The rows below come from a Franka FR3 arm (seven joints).
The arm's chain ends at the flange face. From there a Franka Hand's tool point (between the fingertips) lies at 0.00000 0.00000 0.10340 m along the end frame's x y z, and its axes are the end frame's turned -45 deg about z.
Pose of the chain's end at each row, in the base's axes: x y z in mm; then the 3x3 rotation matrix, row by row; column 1 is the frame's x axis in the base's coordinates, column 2 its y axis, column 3 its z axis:
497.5 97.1 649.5; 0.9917 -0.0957 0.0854; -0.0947 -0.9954 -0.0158; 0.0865 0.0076 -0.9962
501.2 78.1 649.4; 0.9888 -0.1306 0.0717; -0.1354 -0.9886 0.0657; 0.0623 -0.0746 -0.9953
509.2 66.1 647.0; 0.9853 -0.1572 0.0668; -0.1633 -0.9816 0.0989; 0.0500 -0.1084 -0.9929
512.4 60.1 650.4; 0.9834 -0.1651 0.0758; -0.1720 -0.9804 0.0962; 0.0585 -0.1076 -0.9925
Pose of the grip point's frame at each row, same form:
506.3 95.5 546.5; 0.7689 0.6336 0.0854; 0.6369 -0.7708 -0.0158; 0.0558 0.0665 -0.9962
508.6 84.9 546.5; 0.7915 0.6068 0.0717; 0.6033 -0.7948 0.0657; 0.0968 -0.0087 -0.9953
516.1 76.3 544.3; 0.8079 0.5856 0.0668; 0.5786 -0.8096 0.0989; 0.1120 -0.0413 -0.9929
520.2 70.0 547.8; 0.8121 0.5786 0.0758; 0.5716 -0.8149 0.0962; 0.1175 -0.0347 -0.9925

